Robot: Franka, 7 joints.
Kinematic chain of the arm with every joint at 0, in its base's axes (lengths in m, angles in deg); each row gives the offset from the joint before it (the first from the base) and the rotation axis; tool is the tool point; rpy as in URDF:
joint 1: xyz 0 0 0.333 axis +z
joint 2: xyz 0 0 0 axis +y
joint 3: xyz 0 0 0.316 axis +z
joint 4: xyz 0.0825 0 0 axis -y
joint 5: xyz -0.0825 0 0.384 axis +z
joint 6: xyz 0 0 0 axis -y
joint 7: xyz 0.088 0 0 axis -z
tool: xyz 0 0 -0.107 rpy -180 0 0
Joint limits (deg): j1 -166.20..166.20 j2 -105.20..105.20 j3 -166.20..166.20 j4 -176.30..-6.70 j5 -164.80..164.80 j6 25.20..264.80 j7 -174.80..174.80
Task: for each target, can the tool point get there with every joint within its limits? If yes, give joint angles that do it. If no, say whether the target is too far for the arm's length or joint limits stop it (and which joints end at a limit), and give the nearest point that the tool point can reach.
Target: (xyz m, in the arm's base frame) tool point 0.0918 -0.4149 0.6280
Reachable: yes | joints 19.62 54.50 -137.12 -131.41 -70.88 212.78 -148.44
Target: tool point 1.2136 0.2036 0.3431
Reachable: no: too far | nearest point 0.8460 0.1419 0.3400 | short by 0.373 m
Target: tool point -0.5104 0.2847 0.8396
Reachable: yes | joints 124.49 34.04 40.45 -27.81 -126.69 204.63 -103.34
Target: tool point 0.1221 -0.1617 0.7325
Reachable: yes | joints -82.57 -55.50 30.89 -141.10 -103.55 54.89 146.97
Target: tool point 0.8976 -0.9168 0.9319
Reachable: no: too far | nearest point 0.5438 -0.5555 0.6959 | short by 0.558 m
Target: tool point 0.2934 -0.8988 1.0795
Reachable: no: too far | nearest point 0.2089 -0.6401 0.8646 | short by 0.347 m
